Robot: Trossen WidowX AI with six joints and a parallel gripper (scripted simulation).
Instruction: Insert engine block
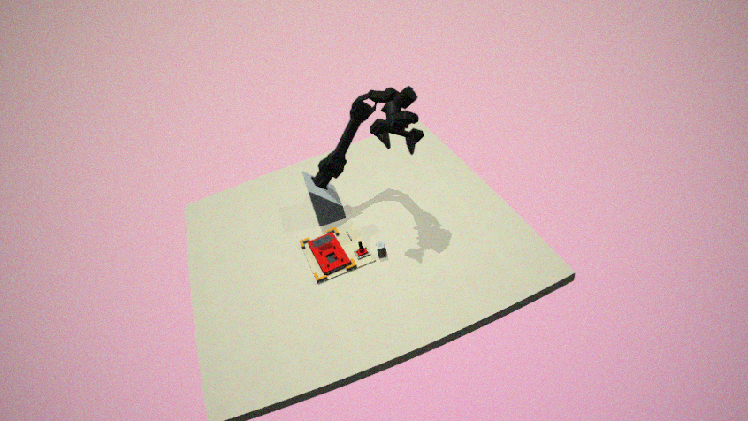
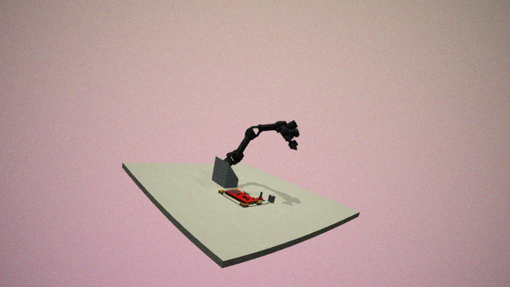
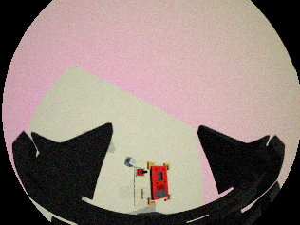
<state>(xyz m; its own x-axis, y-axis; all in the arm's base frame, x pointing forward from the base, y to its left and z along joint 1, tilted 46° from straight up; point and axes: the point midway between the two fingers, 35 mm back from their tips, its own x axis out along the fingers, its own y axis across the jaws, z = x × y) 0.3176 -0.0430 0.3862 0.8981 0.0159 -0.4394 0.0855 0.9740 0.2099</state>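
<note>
Now: gripper tip 2 cm short of the grey engine block, 14 cm to the left of it and 35 cm above it.
</note>
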